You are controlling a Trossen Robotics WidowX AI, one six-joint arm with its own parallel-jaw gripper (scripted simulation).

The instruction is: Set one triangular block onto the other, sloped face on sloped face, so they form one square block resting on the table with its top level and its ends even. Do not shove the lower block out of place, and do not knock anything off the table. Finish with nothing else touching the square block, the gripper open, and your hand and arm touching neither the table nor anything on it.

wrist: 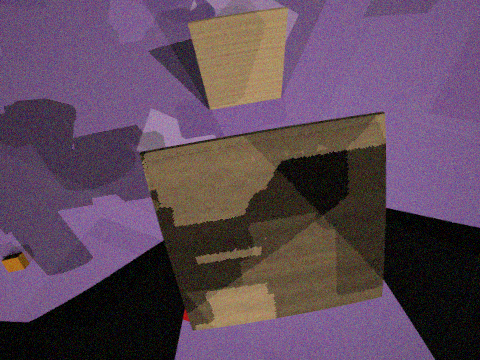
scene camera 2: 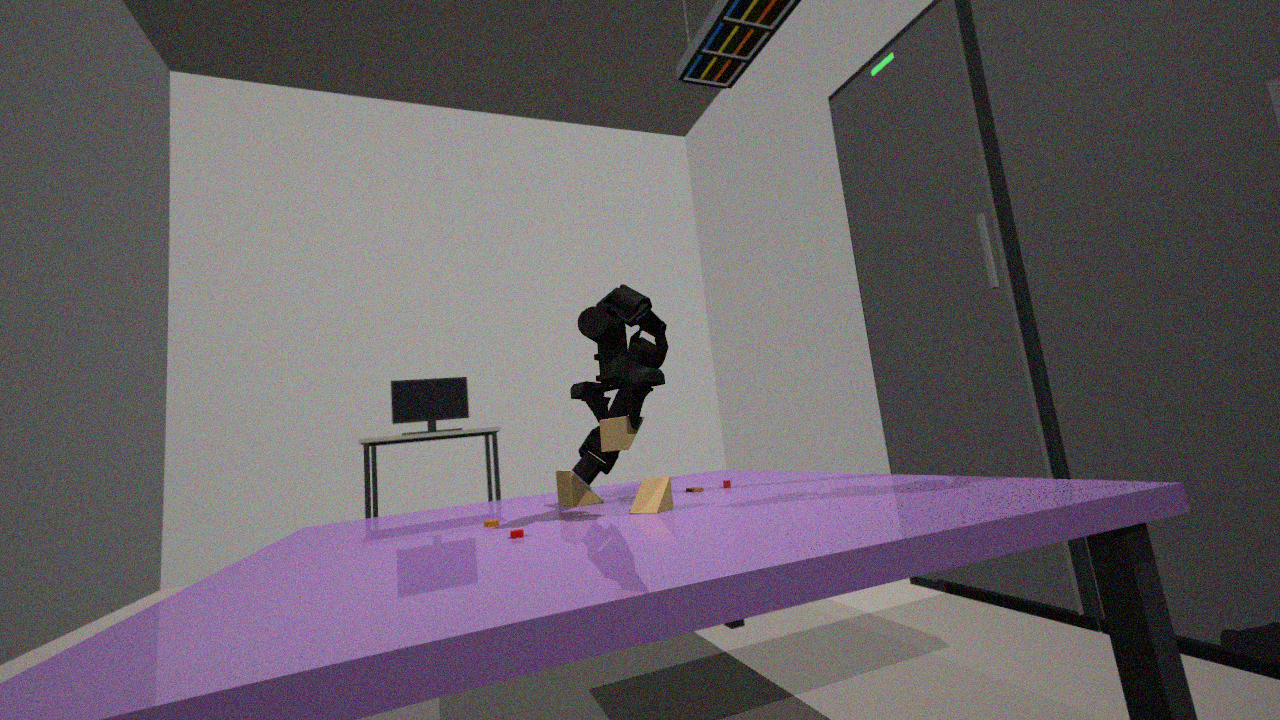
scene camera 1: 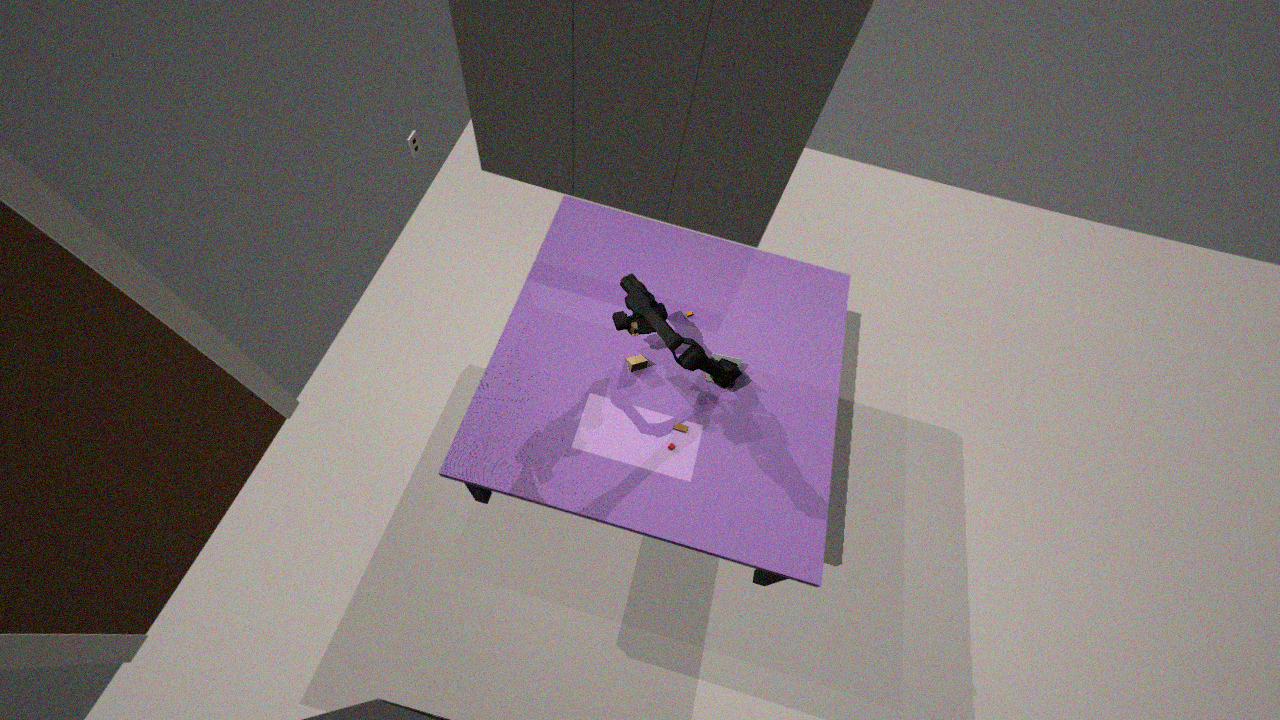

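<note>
Gripper [scene camera 2: 620, 430] carrying a tan triangular block [scene camera 2: 617, 433]. Visible too, a tan triangular block [scene camera 2: 655, 493]. Wrist view, the gripper [wrist: 272, 231] again.
</note>
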